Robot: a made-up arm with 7 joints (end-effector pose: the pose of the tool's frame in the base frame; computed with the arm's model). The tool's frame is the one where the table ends. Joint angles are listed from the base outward.
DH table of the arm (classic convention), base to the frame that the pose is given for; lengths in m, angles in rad. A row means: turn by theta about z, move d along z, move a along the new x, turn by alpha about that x. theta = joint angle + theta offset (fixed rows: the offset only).
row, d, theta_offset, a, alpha
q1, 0.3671, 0, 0, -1.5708
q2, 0, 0, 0, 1.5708
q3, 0.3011, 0, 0.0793, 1.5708
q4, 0, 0, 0.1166, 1.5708
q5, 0.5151, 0, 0, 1.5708
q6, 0, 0, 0.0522, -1.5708
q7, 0.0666, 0, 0, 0
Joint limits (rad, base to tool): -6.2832..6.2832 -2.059..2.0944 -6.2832..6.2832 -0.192..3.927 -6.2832..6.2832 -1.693..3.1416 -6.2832..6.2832
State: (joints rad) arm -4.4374 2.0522 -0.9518 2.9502 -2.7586 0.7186 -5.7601
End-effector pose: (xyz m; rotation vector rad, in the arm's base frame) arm -0.1549 0.7767 -0.0927 -1.5601 0.9017 1.5703
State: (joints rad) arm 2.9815 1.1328 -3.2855 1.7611 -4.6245 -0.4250 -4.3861
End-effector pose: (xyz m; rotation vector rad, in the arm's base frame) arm -0.2398 -0.1237 1.1156 0.6143 0.1031 0.1516
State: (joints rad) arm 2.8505 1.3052 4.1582 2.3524 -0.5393 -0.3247 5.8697
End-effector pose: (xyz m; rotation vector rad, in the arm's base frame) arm -0.6297 0.5220 0.7325 -1.3413 0.8623 2.1774
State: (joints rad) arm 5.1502 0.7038 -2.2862 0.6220 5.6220 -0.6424 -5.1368
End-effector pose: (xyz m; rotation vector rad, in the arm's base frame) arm -0.5089 0.0491 0.5487 -0.1007 -1.6727 0.0317
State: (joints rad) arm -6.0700 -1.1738 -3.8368 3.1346 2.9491 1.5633 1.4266
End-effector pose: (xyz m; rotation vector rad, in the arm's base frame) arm -0.7435 -0.2353 0.7657 0.2303 1.0322 -1.5573
